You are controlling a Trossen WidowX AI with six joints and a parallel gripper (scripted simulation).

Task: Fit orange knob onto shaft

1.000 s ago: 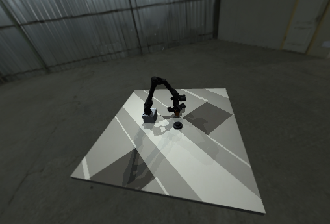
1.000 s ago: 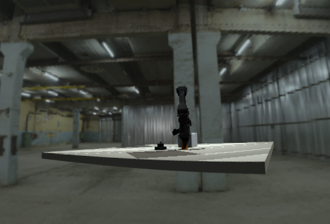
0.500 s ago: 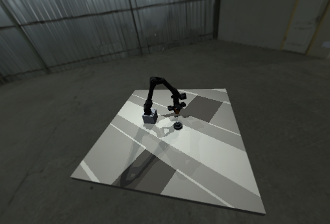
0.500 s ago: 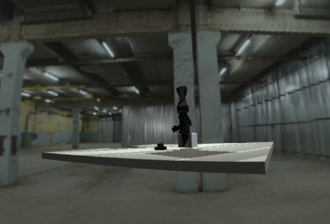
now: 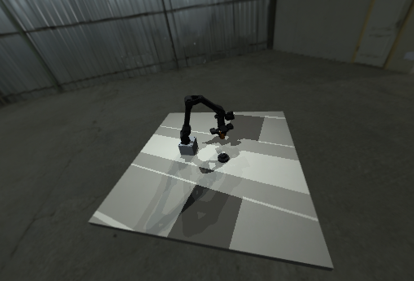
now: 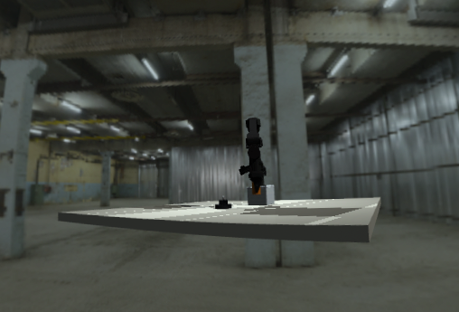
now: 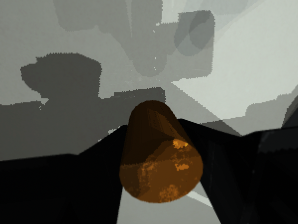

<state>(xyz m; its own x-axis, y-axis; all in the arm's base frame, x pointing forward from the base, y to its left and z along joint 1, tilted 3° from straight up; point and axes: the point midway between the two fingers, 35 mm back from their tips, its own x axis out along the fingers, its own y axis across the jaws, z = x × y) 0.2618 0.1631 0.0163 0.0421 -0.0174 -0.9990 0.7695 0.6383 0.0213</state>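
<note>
Now: the dark round pedestal 5 cm ahead of my gripper tip, 17 cm to the right of it and 4 cm below it. From my gripper tip the other things lie so: orange knob (3 cm above).
</note>
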